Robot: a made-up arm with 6 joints. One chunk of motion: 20 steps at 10 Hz.
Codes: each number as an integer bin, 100 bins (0 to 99) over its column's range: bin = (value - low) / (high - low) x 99, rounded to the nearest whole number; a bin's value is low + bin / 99 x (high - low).
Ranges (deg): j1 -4..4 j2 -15..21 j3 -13..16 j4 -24..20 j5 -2..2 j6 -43..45
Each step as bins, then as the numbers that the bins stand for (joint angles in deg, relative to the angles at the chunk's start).
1 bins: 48 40 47 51 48 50
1 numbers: -0.12 -0.45 0.77 -1.33 -0.06 1.44
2 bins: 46 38 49 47 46 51
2 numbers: -0.28 -1.18 1.35 -3.11 -0.14 2.33
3 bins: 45 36 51 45 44 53
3 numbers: -0.36 -1.91 1.94 -4.00 -0.22 4.11
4 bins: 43 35 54 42 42 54
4 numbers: -0.53 -2.27 2.82 -5.33 -0.30 5.00
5 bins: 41 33 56 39 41 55
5 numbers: -0.69 -3.00 3.40 -6.67 -0.34 5.89
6 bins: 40 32 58 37 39 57
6 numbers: -0.77 -3.36 3.99 -7.56 -0.42 7.67
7 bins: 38 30 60 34 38 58
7 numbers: -0.93 -4.09 4.58 -8.89 -0.46 8.56
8 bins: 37 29 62 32 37 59
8 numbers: -1.01 -4.45 5.16 -9.78 -0.51 9.44
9 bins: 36 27 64 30 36 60
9 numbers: -1.09 -5.18 5.75 -10.67 -0.55 10.33
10 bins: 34 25 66 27 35 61
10 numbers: -1.25 -5.91 6.33 -12.00 -0.59 11.22
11 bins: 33 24 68 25 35 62
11 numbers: -1.33 -6.27 6.92 -12.89 -0.59 12.11
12 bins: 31 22 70 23 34 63
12 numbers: -1.49 -7.00 7.51 -13.78 -0.63 13.00
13 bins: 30 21 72 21 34 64
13 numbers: -1.58 -7.36 8.09 -14.67 -0.63 13.89
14 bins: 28 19 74 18 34 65
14 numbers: -1.74 -8.09 8.68 -16.00 -0.63 14.78
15 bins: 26 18 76 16 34 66
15 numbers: -1.90 -8.45 9.26 -16.89 -0.63 15.67
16 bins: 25 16 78 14 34 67
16 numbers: -1.98 -9.18 9.85 -17.78 -0.63 16.56
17 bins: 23 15 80 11 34 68
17 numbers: -2.14 -9.55 10.43 -19.11 -0.63 17.44
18 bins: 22 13 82 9 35 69
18 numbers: -2.22 -10.27 11.02 -20.00 -0.59 18.33
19 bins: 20 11 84 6 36 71
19 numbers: -2.38 -11.00 11.61 -21.33 -0.55 20.11
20 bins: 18 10 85 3 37 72
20 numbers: -2.55 -11.36 11.90 -22.67 -0.51 21.00
